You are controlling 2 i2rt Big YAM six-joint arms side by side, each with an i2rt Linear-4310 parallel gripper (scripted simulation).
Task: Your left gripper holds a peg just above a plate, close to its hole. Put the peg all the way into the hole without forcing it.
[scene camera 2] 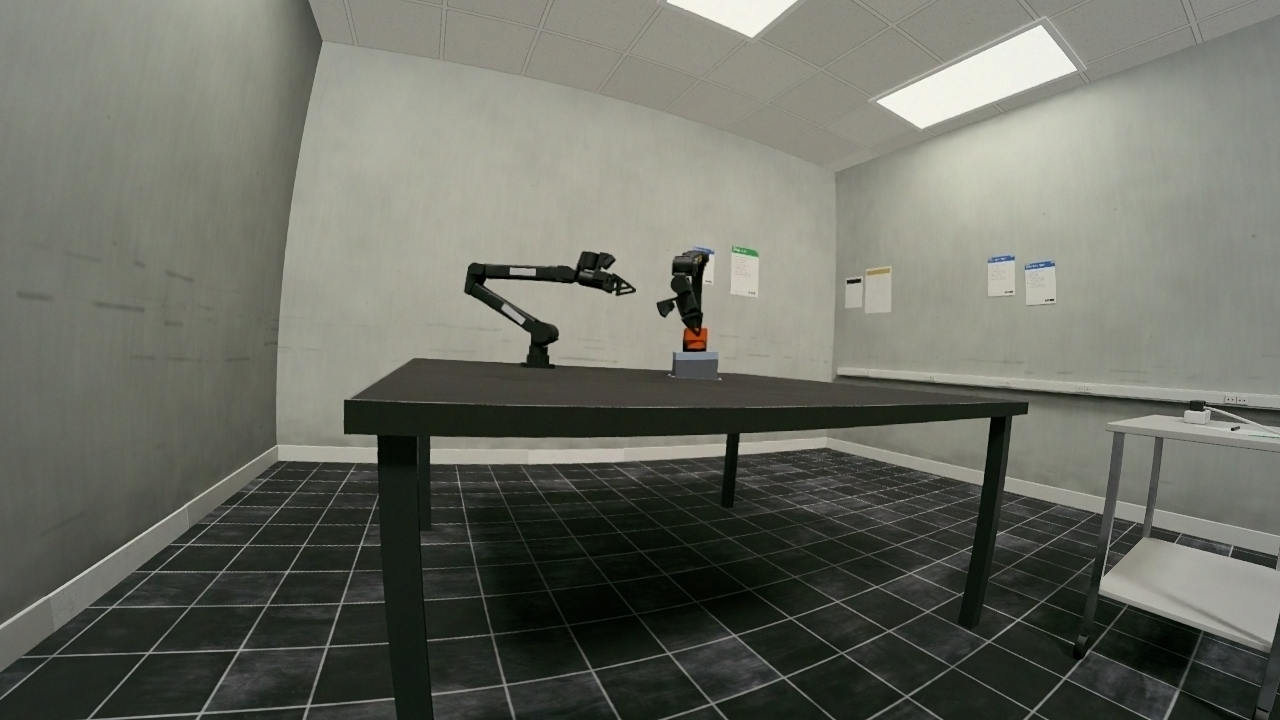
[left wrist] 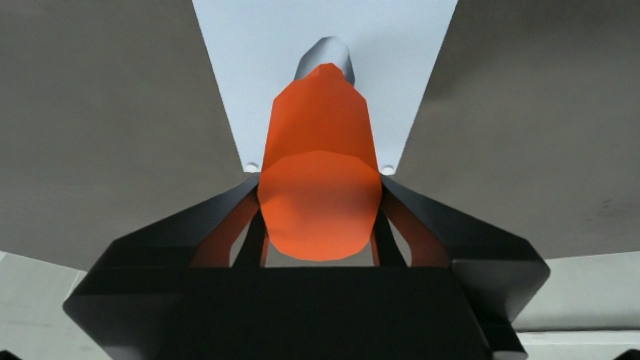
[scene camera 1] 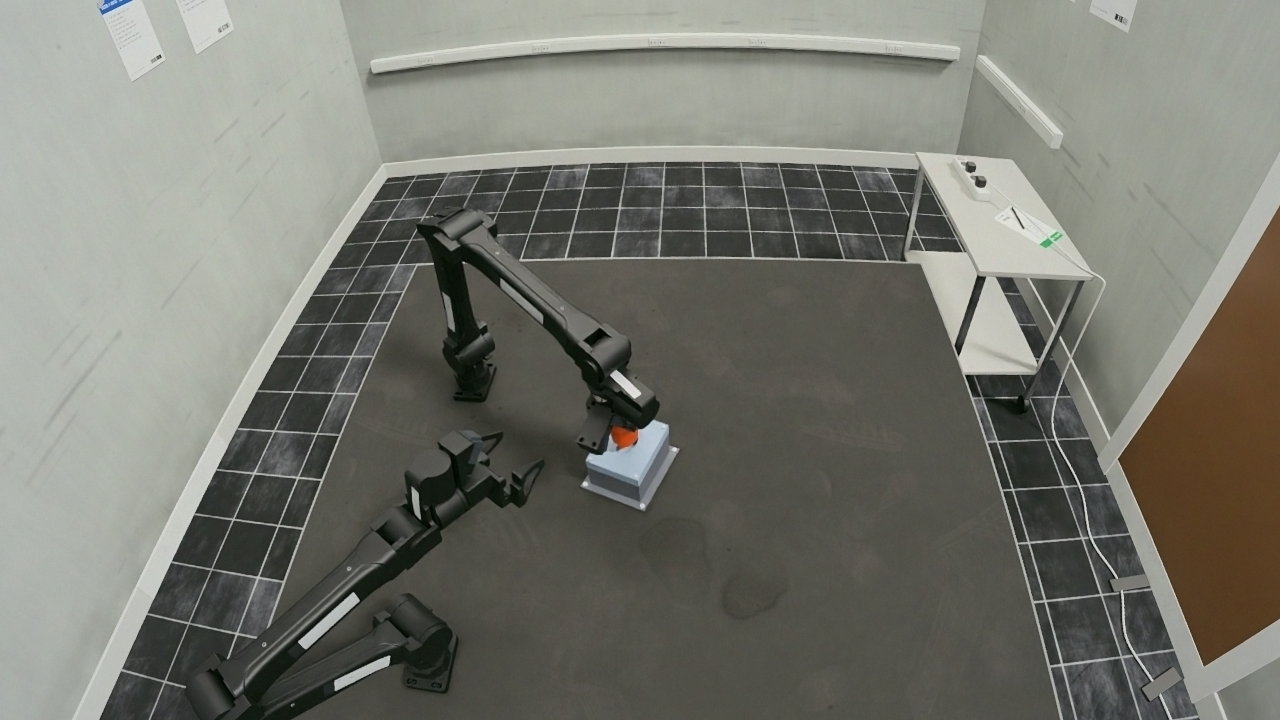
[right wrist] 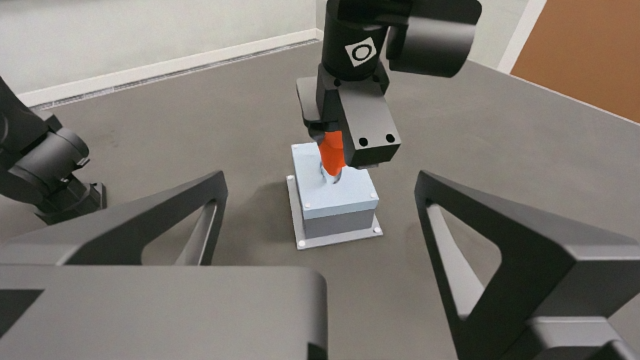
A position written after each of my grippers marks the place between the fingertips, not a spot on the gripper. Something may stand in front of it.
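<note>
You'd see my left gripper (left wrist: 319, 179) here, and my right gripper (scene camera 1: 522, 447) (right wrist: 320, 181) too. There's also an orange peg (left wrist: 319, 190) (right wrist: 331, 149), plus a light blue plate (scene camera 1: 638, 460) (left wrist: 255, 57).
</note>
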